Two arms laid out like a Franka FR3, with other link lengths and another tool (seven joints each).
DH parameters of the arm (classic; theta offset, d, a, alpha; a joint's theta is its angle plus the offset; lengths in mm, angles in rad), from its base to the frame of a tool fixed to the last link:
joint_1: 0 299.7 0 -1.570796
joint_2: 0 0 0 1.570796
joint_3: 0 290.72 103.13 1.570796
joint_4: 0 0 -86.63 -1.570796
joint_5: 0 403.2 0 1.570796
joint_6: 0 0 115.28 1.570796
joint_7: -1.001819 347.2 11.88 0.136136
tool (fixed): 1.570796 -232.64 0 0
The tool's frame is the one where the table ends.
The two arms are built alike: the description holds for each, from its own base.
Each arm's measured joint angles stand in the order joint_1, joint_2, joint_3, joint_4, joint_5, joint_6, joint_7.
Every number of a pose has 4 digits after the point.
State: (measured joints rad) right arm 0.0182 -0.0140 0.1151 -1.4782 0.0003 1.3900 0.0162; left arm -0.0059 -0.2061 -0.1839 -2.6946 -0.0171 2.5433 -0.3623
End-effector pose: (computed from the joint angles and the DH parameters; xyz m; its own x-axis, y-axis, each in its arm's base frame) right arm 0.6252 0.0767 0.5934 0.8791 -0.4345 -0.1959 -0.4351 -0.8994 0.0421; left arm 0.5026 -0.0856 0.2279 0.9265 -0.3652 -0.0907 -0.3697 -0.9284 -0.0371
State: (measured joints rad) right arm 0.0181 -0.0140 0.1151 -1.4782 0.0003 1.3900 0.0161; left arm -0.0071 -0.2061 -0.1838 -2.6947 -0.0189 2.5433 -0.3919
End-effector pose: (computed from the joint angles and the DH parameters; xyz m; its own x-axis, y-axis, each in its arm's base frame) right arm 0.6252 0.0767 0.5934 0.8791 -0.4345 -0.1959 -0.4351 -0.8994 0.0421; left arm 0.5025 -0.0850 0.2279 0.9370 -0.3376 -0.0895 -0.3417 -0.9392 -0.0347
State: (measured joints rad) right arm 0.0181 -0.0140 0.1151 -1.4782 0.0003 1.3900 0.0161; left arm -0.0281 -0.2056 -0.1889 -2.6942 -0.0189 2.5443 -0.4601
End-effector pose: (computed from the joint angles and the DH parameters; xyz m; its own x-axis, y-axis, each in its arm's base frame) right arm 0.6252 0.0767 0.5934 0.8791 -0.4345 -0.1959 -0.4351 -0.8994 0.0421; left arm 0.5003 -0.0958 0.2279 0.9506 -0.2982 -0.0866 -0.3019 -0.9528 -0.0325
